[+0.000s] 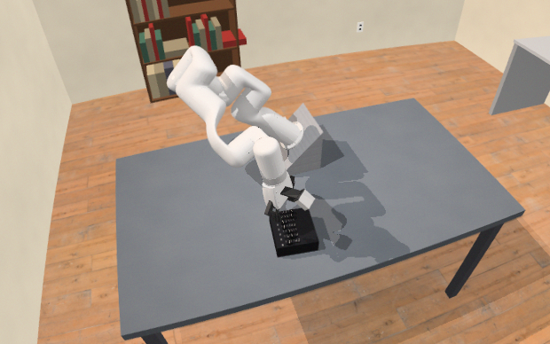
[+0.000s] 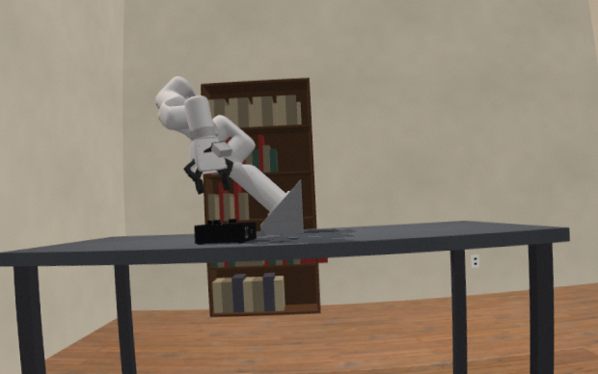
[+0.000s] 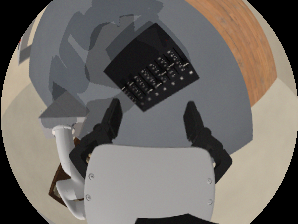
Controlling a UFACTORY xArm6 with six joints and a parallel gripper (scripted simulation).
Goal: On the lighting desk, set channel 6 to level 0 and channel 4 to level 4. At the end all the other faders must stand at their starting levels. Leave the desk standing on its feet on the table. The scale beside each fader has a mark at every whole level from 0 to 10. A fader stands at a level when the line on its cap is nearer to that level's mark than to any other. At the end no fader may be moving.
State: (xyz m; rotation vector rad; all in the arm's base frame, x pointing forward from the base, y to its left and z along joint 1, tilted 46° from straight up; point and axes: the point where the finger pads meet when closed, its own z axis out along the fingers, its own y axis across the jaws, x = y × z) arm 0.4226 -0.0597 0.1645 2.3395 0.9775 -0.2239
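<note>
The fader lies 100 mm below my hand.
</note>
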